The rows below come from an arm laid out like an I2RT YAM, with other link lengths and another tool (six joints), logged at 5 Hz.
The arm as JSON. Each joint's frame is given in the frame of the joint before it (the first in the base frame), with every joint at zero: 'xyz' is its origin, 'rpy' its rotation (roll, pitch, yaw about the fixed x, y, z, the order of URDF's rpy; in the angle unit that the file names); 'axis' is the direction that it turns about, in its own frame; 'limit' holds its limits. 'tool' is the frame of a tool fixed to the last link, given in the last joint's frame.
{
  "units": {
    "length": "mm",
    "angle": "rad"
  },
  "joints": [
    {
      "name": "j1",
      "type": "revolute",
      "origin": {
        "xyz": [
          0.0,
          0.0,
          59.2
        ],
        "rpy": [
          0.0,
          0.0,
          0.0
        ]
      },
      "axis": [
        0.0,
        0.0,
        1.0
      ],
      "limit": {
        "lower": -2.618,
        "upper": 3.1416
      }
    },
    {
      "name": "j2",
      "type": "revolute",
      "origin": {
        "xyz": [
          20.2,
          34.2,
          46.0
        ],
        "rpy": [
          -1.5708,
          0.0,
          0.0
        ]
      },
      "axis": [
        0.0,
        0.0,
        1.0
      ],
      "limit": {
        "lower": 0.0,
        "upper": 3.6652
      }
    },
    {
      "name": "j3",
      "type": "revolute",
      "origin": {
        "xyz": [
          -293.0,
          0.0,
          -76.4
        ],
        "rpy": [
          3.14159,
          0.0,
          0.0
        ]
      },
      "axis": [
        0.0,
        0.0,
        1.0
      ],
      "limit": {
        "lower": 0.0,
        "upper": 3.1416
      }
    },
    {
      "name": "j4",
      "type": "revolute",
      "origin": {
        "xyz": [
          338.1,
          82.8,
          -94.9
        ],
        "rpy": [
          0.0,
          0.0,
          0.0
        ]
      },
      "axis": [
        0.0,
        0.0,
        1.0
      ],
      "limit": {
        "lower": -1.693,
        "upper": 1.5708
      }
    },
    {
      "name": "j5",
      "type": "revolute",
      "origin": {
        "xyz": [
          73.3,
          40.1,
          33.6
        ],
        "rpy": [
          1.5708,
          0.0,
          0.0
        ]
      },
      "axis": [
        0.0,
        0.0,
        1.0
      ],
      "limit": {
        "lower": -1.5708,
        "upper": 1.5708
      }
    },
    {
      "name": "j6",
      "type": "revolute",
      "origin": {
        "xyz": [
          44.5,
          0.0,
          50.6
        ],
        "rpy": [
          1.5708,
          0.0,
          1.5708
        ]
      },
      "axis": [
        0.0,
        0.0,
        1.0
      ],
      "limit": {
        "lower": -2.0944,
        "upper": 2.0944
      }
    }
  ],
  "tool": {
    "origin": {
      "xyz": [
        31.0,
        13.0,
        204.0
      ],
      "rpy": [
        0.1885,
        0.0,
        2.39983
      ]
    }
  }
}
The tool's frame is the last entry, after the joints.
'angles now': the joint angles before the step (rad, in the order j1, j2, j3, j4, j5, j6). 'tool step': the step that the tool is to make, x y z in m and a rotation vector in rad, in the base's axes. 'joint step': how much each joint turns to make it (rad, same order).
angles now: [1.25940 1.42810 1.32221 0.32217 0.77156 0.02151]
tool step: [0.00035 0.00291 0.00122 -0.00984 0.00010 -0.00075]
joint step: [0.00154 0.01079 0.01699 -0.01235 0.00162 -0.00465]
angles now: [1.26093 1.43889 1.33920 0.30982 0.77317 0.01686]
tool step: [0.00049 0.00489 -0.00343 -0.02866 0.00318 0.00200]
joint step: [0.00151 0.01376 0.01684 -0.02601 -0.00160 -0.00765]
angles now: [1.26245 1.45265 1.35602 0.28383 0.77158 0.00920]
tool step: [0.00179 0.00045 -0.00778 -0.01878 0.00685 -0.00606]
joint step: [-0.00151 0.00462 -0.00461 -0.01074 0.00462 0.00000]
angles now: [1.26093 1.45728 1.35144 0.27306 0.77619 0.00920]
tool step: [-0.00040 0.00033 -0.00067 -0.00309 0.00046 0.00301]
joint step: [0.00001 -0.00152 -0.00155 -0.00305 -0.00304 0.00000]
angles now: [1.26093 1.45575 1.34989 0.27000 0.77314 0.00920]
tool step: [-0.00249 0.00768 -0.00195 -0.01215 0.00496 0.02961]
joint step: [0.00002 0.00304 0.00765 -0.02298 -0.02908 0.00768]
